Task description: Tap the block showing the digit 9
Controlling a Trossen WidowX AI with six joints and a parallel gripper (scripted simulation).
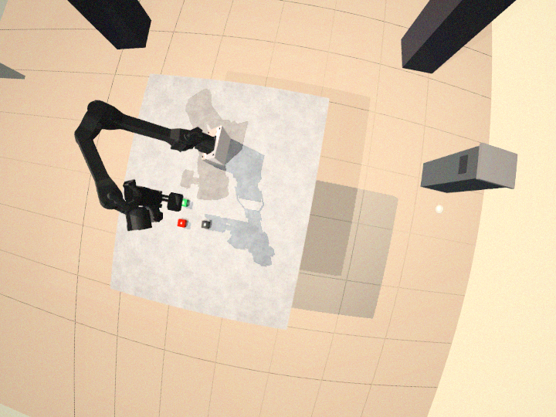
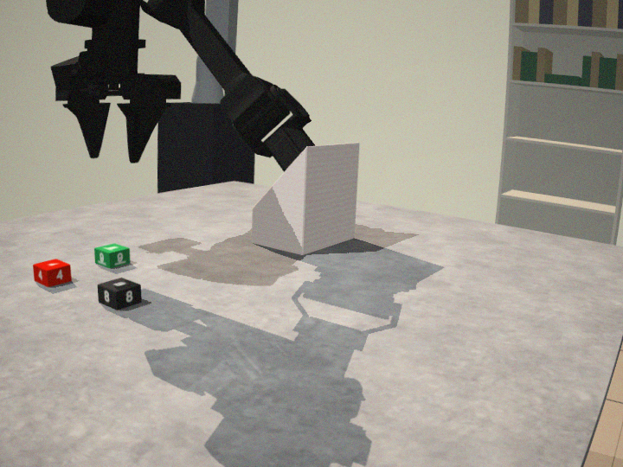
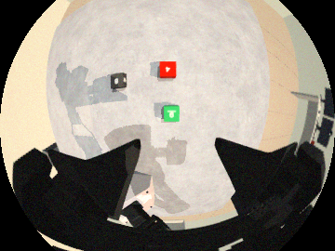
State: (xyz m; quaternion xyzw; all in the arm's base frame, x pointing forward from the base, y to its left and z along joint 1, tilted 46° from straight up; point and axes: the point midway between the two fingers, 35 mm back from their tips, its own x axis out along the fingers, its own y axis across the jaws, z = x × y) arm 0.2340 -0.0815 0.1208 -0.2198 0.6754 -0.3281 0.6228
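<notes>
My gripper tip is now 120 mm above the green block and 10 mm short of it. Also, from my gripper tip: black block: 120 mm below, 110 mm to the left, 100 mm ahead; then red block: 120 mm below, 100 mm ahead.
</notes>
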